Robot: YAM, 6 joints.
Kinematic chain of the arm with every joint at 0, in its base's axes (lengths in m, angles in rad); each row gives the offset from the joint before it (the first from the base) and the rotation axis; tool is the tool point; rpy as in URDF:
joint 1: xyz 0 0 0.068 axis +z
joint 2: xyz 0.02 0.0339 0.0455 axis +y
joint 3: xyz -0.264 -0.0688 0 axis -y
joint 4: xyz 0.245 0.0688 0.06 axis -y
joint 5: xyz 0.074 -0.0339 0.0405 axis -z
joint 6: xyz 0.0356 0 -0.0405 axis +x
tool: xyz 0 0 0 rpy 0 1.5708 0
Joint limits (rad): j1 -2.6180..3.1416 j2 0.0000..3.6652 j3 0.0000..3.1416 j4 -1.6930..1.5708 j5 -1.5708..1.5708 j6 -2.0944..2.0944
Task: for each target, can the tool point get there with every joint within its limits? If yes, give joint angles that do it. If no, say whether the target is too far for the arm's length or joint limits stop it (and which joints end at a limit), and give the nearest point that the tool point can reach.
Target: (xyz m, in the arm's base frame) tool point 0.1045 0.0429 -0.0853
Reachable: yes | joints 0.2535 2.9698 0.9103 -1.0876 -0.4454 0.3403
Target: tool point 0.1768 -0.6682 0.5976
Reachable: no: too far | nearest point 0.1350 -0.5100 0.4796 | short by 0.202 m
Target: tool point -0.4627 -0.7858 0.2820
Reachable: no: too far | nearest point -0.3222 -0.5472 0.2297 | short by 0.282 m
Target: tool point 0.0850 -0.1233 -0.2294
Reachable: yes | joints -1.1945 3.2714 1.0178 0.3509 -1.2434 1.2048
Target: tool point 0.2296 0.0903 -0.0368
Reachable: yes | joints 0.2381 2.3722 0.7299 -0.0168 -1.2370 1.7477
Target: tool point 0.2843 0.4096 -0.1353
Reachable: yes | joints 1.0166 3.0371 1.8807 0.2668 0.8269 -0.5825
